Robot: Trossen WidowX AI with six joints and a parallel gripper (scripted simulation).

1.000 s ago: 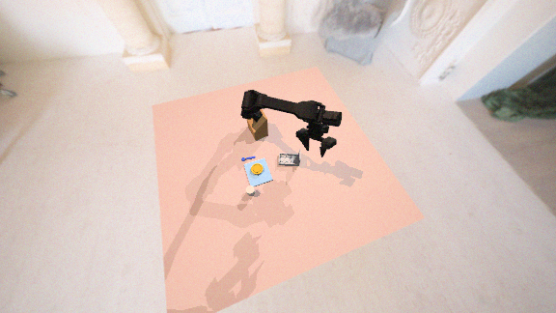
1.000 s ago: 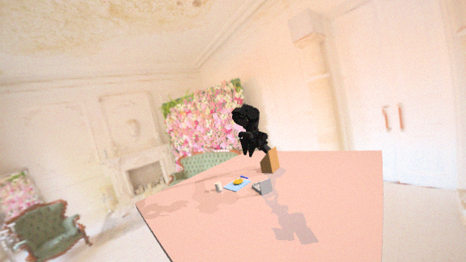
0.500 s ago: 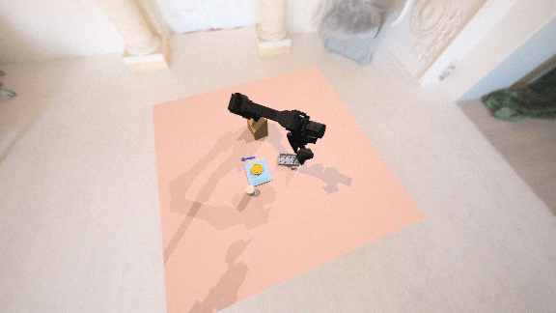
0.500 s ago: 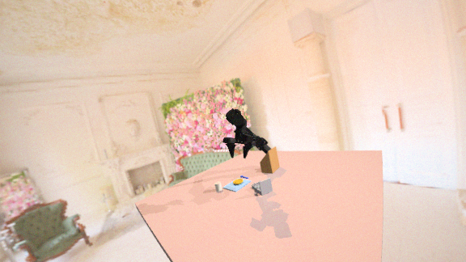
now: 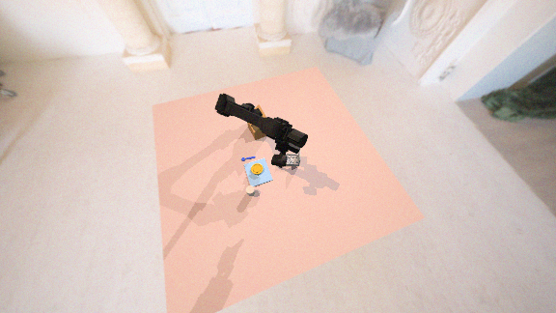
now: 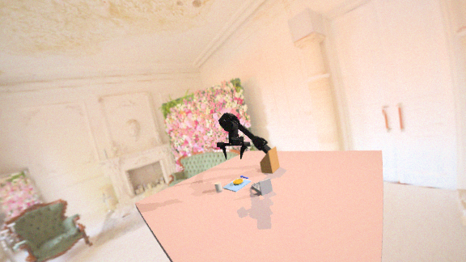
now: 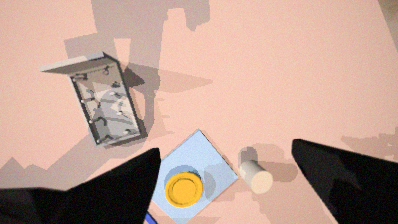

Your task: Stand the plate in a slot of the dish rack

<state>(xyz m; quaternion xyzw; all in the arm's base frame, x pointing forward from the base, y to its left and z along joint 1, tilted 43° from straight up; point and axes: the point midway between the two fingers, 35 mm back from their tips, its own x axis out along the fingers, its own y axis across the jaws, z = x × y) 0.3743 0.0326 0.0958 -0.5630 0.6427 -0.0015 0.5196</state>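
My gripper tip is 110 mm past the yellow plate, 100 mm to the left of it and 200 mm above it. Also, from my gripper tip: dish rack: 80 mm behind, 100 mm to the left, 190 mm below; then pale cup: 10 mm behind, 190 mm to the right, 190 mm below; then light blue mat: 100 mm behind, 100 mm to the right, 210 mm below.
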